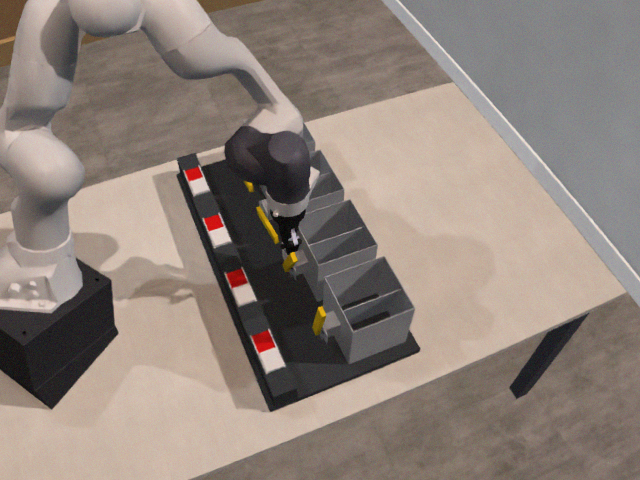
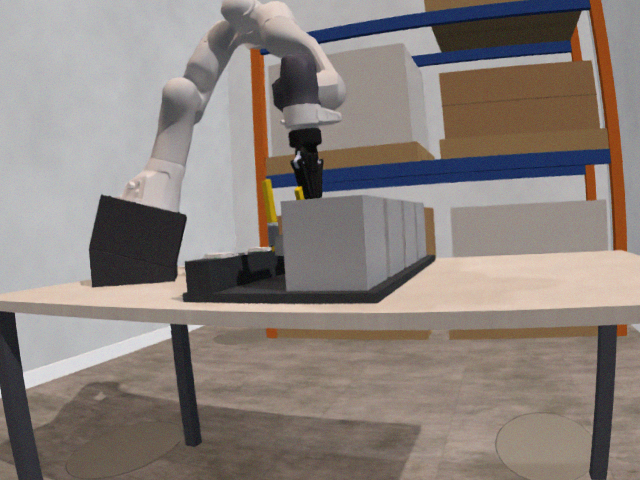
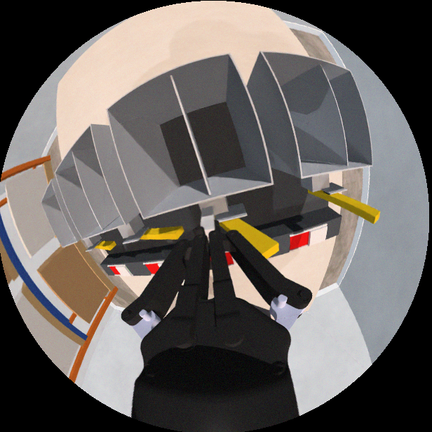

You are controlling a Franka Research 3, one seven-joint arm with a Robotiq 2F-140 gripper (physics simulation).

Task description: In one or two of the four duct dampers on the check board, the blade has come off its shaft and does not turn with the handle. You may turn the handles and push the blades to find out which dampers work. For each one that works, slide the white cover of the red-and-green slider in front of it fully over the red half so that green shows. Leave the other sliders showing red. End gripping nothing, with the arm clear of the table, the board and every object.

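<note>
My gripper [image 1: 291, 250] [image 2: 313, 196] [image 3: 208, 214] is shut and empty, pointing down. Its tips are close beside the third yellow handle [image 1: 290, 261] [image 3: 252, 240], counted from the far end; I cannot tell whether they touch. That handle's duct [image 1: 345, 258] [image 3: 245, 187] shows its blade [image 3: 190, 135] edge-on, with dark floor on both sides. The nearest handle [image 1: 318, 320] [image 3: 355, 205], the second handle [image 1: 267, 224] [image 3: 162, 233] and the far handle [image 1: 249, 184] [image 3: 105, 245] stand at their ducts. All the sliders [image 1: 193, 174] [image 1: 213, 223] [image 1: 237, 278] [image 1: 263, 341] show red.
The dark check board [image 1: 336, 376] [image 2: 279, 297] lies on the table [image 1: 465, 268] [image 2: 516, 281]. The nearest duct [image 1: 382, 333] [image 2: 325, 248] stands at its near end. The black robot base [image 1: 77, 330] [image 2: 136, 242] is on the slider side. A rack [image 2: 516, 162] with boxes stands behind the table.
</note>
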